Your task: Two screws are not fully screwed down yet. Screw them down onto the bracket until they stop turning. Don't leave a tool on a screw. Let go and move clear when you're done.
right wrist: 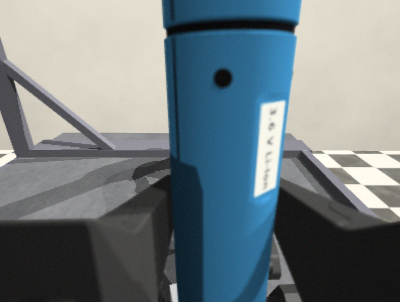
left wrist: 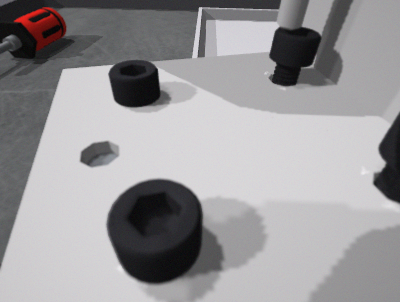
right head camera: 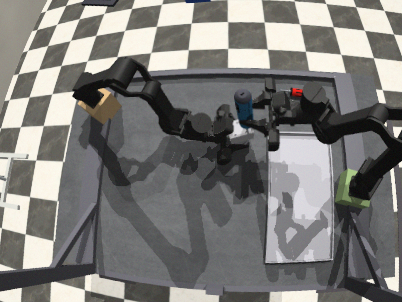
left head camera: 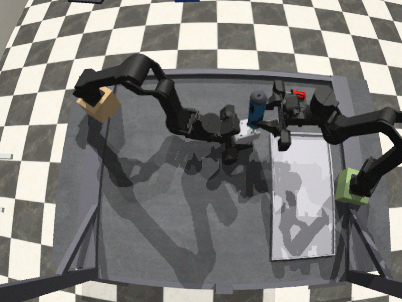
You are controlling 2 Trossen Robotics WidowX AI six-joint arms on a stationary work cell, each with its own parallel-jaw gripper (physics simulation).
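Frame: origin at the left arm's base, x ahead, y left, z up, level; millimetres.
Seen in the pictures: right gripper, fingertip midpoint: (right wrist: 219, 183) (right head camera: 238, 113) (left head camera: 249, 114); left arm's base, origin of the base link: (right head camera: 93, 98) (left head camera: 93, 96); right arm's base, origin of the base link: (right head camera: 358, 187) (left head camera: 358, 185).
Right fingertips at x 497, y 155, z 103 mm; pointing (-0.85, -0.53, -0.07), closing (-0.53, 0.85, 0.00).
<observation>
Offsets run from my right fingertips to a thing's top centre. "*": to the spot under its first point.
A white bracket (left head camera: 245, 132) (right head camera: 242, 132) (left wrist: 240, 150) lies between the fingers of my left gripper (left head camera: 239, 134), which is shut on it. My right gripper (left head camera: 258, 115) (right head camera: 246, 112) (right wrist: 219, 183) is shut on an upright blue electric screwdriver @[15 mm ahead, 9 mm left, 107 mm up] (left head camera: 257, 107) (right head camera: 243, 104) (right wrist: 225, 130). In the left wrist view its grey bit @[* 19 mm ahead, 13 mm left, 129 mm down] (left wrist: 292, 14) meets the head of a screw @[19 mm ahead, 12 mm left, 132 mm down] (left wrist: 295, 46) that stands raised, threads showing. Two black screws, a near one @[31 mm back, 10 mm left, 137 mm down] (left wrist: 155, 230) and a farther one @[7 mm back, 36 mm left, 137 mm down] (left wrist: 134, 84), show no threads. A dark shape @[* 8 mm back, 11 mm right, 138 mm down] (left wrist: 392, 165), cut off at the right edge, is unclear.
A red screwdriver @[71 mm ahead, 257 mm left, 180 mm down] (left head camera: 299, 94) (right head camera: 297, 92) (left wrist: 42, 26) lies behind the bracket, beside my right arm. A white tray @[268 mm ahead, 47 mm right, 193 mm down] (left head camera: 310, 155) (right head camera: 307, 155) is at the right. A tan block @[497 mm back, 155 mm right, 103 mm down] (left head camera: 102, 107) and a green block @[416 mm ahead, 56 mm left, 140 mm down] (left head camera: 346, 187) sit at the arm bases.
</observation>
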